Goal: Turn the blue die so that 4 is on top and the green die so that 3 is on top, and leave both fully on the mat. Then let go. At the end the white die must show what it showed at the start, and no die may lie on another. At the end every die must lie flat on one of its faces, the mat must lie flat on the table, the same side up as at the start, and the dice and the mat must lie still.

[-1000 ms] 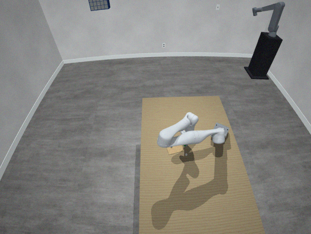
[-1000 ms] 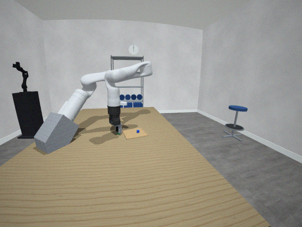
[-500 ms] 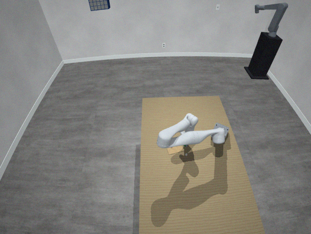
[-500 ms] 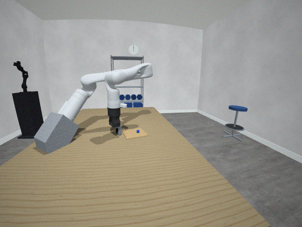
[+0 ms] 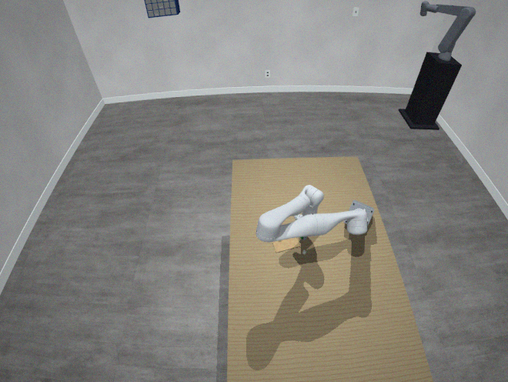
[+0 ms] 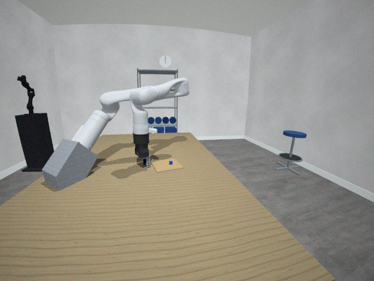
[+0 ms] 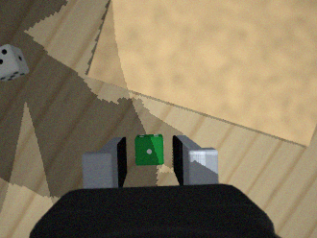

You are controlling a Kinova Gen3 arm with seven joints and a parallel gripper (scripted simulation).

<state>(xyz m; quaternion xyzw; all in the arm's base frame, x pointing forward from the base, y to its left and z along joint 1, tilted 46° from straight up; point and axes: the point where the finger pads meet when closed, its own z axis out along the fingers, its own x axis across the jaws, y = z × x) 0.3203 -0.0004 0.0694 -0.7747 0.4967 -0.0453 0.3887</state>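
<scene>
Right now the green die is 10 mm below my hand. The rest, counted from my hand: tan mat (100 mm ahead, 20 mm below, 10 mm to the left); then blue die (130 mm ahead, 10 mm to the left, 10 mm below); then white die (100 mm to the left, 10 mm below).
</scene>
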